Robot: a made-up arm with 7 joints. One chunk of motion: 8 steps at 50 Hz.
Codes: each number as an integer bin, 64 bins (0 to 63) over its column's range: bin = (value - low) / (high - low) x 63, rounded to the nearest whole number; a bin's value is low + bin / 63 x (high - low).
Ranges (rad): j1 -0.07..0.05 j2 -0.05..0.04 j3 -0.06..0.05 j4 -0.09..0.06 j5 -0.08..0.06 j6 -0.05..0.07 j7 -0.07..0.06
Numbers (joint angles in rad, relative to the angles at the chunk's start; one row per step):
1: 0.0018 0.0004 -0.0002 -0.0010 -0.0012 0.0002 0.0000
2: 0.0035 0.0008 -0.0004 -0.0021 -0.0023 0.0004 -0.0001
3: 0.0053 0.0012 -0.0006 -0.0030 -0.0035 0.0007 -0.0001
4: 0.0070 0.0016 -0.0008 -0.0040 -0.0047 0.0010 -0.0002
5: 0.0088 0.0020 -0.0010 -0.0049 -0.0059 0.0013 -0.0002
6: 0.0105 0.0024 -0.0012 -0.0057 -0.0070 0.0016 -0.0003
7: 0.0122 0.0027 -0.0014 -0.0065 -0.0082 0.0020 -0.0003
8: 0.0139 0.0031 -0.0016 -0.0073 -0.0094 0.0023 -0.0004
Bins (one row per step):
1: 38 35 34 37 35 26 34
2: 39 36 34 37 35 26 34
3: 40 36 34 37 34 27 34
4: 40 36 34 36 34 27 34
5: 41 36 34 36 33 27 34
6: 42 37 34 35 33 27 34
7: 43 37 34 35 32 27 34
8: 44 37 33 35 32 27 34

